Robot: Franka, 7 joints.
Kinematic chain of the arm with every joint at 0, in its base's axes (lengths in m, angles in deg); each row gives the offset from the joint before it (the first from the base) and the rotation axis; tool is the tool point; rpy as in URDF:
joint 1: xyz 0 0 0.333 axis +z
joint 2: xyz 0 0 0 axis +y
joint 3: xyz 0 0 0.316 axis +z
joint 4: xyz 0.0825 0 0 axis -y
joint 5: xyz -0.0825 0 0.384 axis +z
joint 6: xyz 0 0 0 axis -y
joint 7: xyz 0.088 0 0 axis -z
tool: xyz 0 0 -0.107 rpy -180 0 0
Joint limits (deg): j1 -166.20..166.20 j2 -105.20..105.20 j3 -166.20..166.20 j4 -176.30..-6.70 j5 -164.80..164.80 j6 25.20..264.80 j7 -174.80..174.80
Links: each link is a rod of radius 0.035 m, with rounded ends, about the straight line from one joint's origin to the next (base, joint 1, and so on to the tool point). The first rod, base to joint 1, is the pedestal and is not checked.
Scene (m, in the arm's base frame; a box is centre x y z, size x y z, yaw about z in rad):
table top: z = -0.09
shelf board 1: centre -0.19 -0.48 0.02 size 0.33 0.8 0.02 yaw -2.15
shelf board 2: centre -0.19 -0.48 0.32 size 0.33 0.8 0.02 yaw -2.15
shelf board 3: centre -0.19 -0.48 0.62 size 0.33 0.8 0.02 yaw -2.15
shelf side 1: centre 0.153 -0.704 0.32 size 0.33 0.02 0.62 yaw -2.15
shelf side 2: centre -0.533 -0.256 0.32 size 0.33 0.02 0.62 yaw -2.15
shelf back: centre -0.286 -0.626 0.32 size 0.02 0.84 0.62 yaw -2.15
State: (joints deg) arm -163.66 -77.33 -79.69 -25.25 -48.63 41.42 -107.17
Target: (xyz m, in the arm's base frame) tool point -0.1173 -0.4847 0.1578
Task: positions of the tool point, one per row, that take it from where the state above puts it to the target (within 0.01 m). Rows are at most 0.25 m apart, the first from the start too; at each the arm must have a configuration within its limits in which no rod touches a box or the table.
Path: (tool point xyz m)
1: 0.3603 0.5576 0.3792
2: 0.1764 0.5797 0.2818
3: 0.0435 0.4955 0.1709
4: -0.0128 0.3412 0.0970
5: -0.0041 0.1668 0.0954
6: -0.1139 0.1167 0.0884
7: -0.1740 0.0113 0.0917
8: -0.1630 -0.1112 0.1050
9: -0.0852 -0.2093 0.1276
10: 0.0346 -0.2525 0.1578
11: -0.0231 -0.3788 0.1492
12: -0.1173 -0.4847 0.1578

